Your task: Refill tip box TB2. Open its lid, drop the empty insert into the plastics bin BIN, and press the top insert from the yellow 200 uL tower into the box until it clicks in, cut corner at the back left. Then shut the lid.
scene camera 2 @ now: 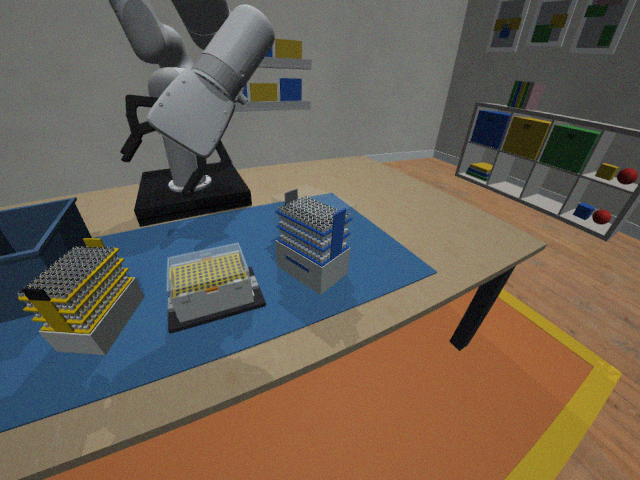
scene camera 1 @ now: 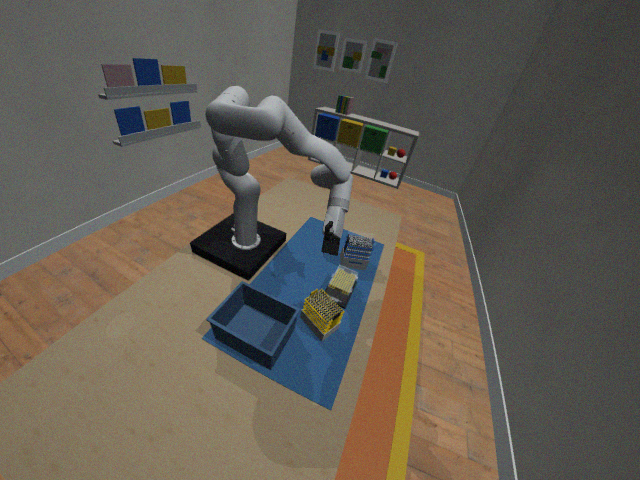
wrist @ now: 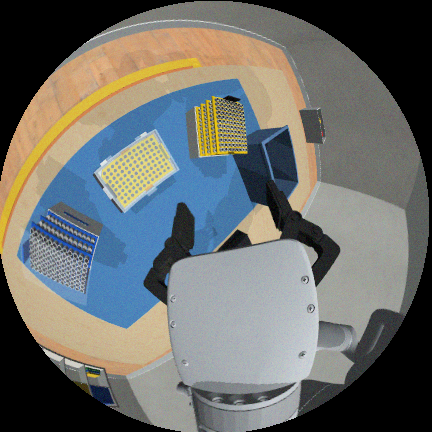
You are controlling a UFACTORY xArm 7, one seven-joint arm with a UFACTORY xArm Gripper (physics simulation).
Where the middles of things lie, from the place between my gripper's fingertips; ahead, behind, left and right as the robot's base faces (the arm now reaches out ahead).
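Clear lid [scene camera 2: 201, 270], relative to my hand: 13 cm below, 6 cm ahead, 6 cm to the left. Blue bin [scene camera 2: 44, 232], from my hand likewise: 14 cm below, 6 cm behind, 30 cm to the right.
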